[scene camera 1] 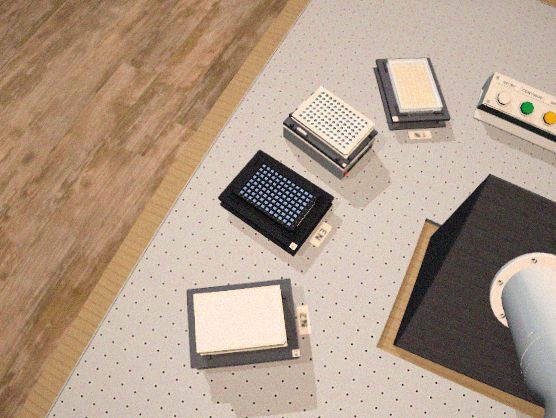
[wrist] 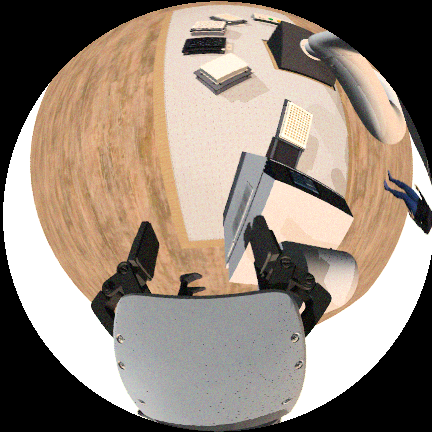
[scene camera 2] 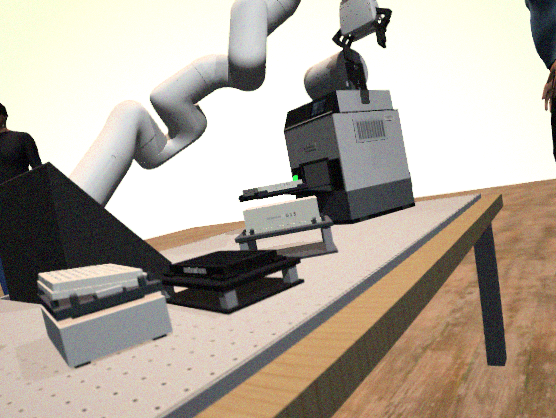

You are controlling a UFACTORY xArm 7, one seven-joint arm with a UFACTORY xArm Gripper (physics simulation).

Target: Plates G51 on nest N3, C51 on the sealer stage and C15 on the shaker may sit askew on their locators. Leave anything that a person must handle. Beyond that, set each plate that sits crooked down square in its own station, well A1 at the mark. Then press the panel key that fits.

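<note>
The black plate G51 (scene camera 1: 277,195) (scene camera 2: 227,262) (wrist: 205,44) lies on nest N3 (scene camera 1: 300,240), slightly off the nest's lines in scene camera 1; tilt is hard to tell. The white plate C15 (scene camera 1: 334,121) (scene camera 2: 90,279) sits on the shaker (scene camera 1: 312,150) (scene camera 2: 115,320) and looks a little uneven against it in scene camera 2. The pale plate C51 (scene camera 2: 280,187) (wrist: 296,125) rests on the sealer stage (scene camera 2: 247,196); it looks about square. My gripper (scene camera 2: 366,47) (wrist: 201,230) is open and empty, high by the sealer (scene camera 2: 372,160) (wrist: 300,200), away from all plates.
Panel (scene camera 1: 526,107) shows white, green and amber keys. A lidded plate (scene camera 1: 416,82) is on N1; a white plate (scene camera 1: 240,320) (scene camera 2: 282,215) (wrist: 225,67) is on N2. The dark arm base (scene camera 1: 480,280) stands beside them. People (scene camera 2: 17,145) (wrist: 410,200) stand away from the table.
</note>
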